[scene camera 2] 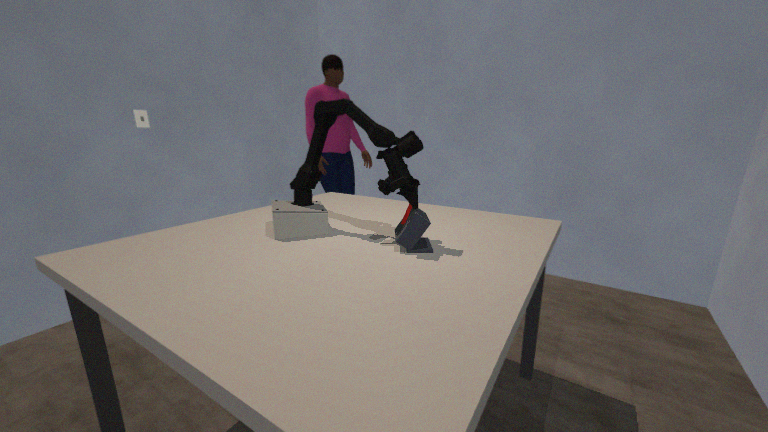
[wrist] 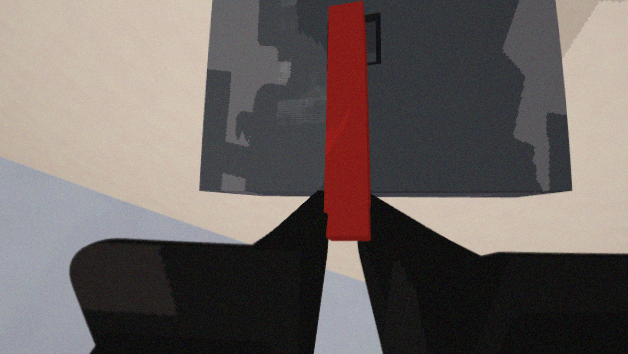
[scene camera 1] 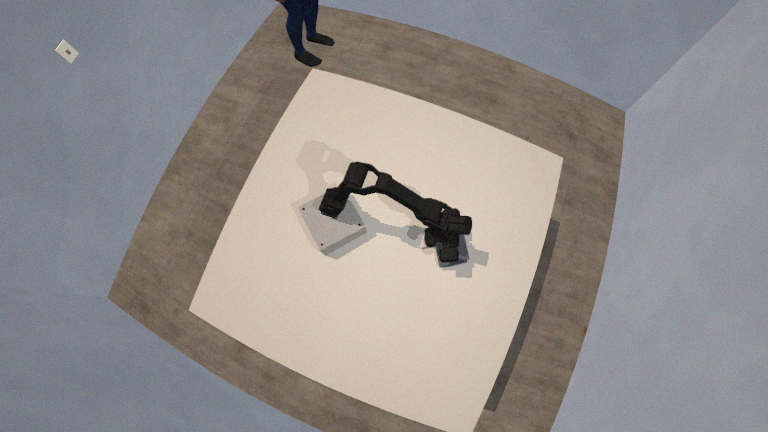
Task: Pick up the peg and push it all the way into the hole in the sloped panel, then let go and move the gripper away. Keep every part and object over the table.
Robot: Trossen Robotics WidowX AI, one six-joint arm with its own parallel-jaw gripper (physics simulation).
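Where they show: gripper, fingertip midpoint: (scene camera 2: 416, 208) (wrist: 341, 203) (scene camera 1: 457, 244); arm's base, link origin: (scene camera 2: 302, 204) (scene camera 1: 331, 208).
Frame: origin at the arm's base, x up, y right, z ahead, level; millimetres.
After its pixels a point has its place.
The red peg (scene camera 2: 406, 214) {z 454, x 15, y 12 mm} (wrist: 347, 115) {z 451, x 24, y 5 mm} runs along the front of the dark blue-grey sloped panel (scene camera 1: 463, 253) {z 515, x 16, y 19 mm} (scene camera 2: 415, 228) {z 504, x -15, y 52 mm} (wrist: 440, 110) {z 448, x 11, y -24 mm}. My gripper (scene camera 2: 412, 205) {z 482, x 34, y -4 mm} (wrist: 341, 203) {z 482, x 34, y -4 mm} is shut on the peg near its near end, one black finger on each side. In the wrist view, the peg's far end covers the left part of the hole (wrist: 378, 40) {z 444, x -13, y 1 mm}, whose right edge shows as a dark outline. Whether the peg's tip is inside the hole cannot be told. In scene camera 1, the arm hides the peg and fingertips.
The arm's pale box base (scene camera 1: 332, 233) {z 37, x 4, y 89 mm} (scene camera 2: 299, 224) {z 74, x -47, y 102 mm} stands on the table (scene camera 1: 349, 311) {z 177, x -95, y 344 mm} (scene camera 2: 300, 306) {z 410, x -95, y 464 mm}, to the left of the panel. The panel's flat dark foot (scene camera 2: 424, 247) {z 519, x -87, y 12 mm} rests on the table. A person (scene camera 1: 295, 26) (scene camera 2: 335, 123) stands beyond the table edge.
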